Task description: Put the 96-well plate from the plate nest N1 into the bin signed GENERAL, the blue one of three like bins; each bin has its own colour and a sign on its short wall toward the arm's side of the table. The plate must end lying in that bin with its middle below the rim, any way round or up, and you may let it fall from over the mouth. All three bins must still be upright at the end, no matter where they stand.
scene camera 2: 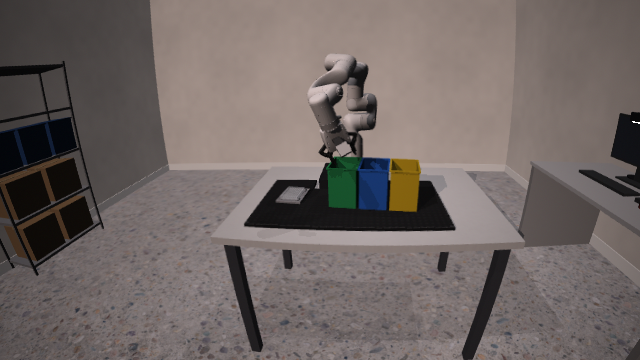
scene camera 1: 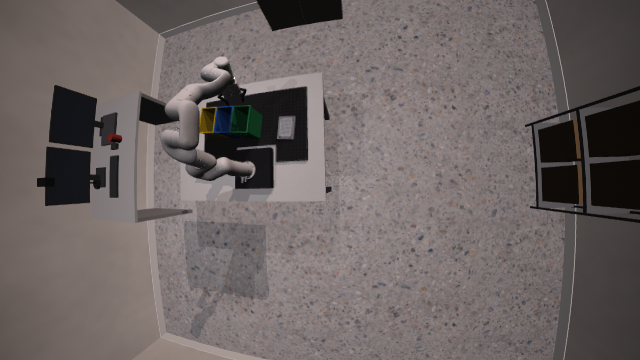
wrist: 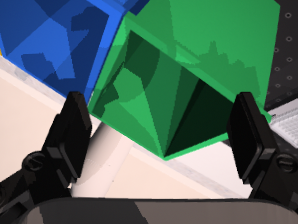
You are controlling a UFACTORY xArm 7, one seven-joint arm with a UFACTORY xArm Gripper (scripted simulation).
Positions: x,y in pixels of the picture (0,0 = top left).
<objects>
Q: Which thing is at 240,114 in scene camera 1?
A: A green bin.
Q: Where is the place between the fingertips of my gripper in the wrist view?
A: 159,109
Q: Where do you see a yellow bin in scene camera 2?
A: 404,186
</objects>
